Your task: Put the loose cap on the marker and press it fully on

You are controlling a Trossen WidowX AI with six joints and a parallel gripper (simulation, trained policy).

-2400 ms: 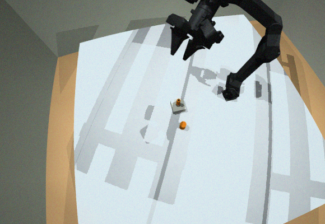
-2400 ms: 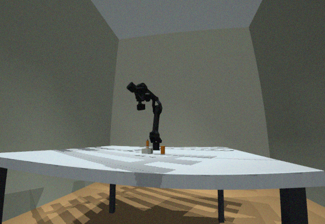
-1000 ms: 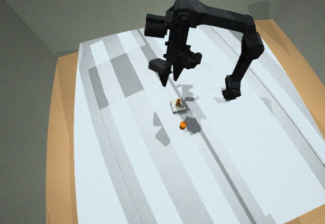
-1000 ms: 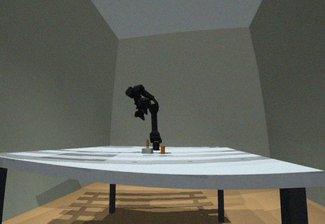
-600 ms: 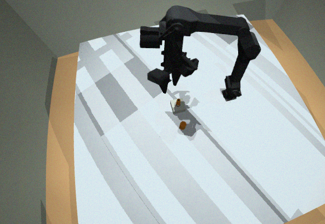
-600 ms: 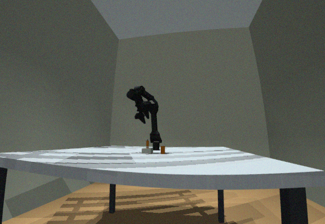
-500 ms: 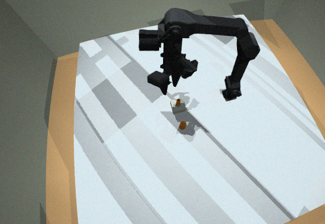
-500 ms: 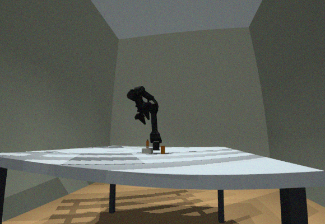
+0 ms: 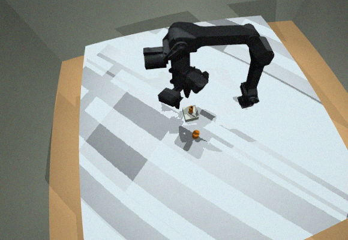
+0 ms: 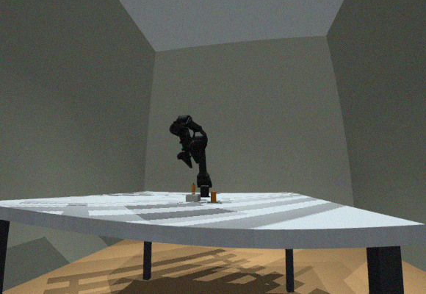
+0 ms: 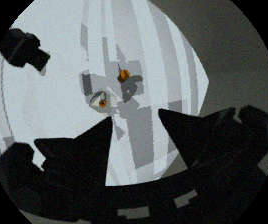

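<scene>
Now: the orange-yellow cap 15 cm below my gripper tip, 9 cm to the left of it and 4 cm behind it. The rest, counted from my gripper tip: orange marker 11 cm below, 4 cm behind, 1 cm to the right; holder block 16 cm below, 4 cm behind, 1 cm to the right.
</scene>
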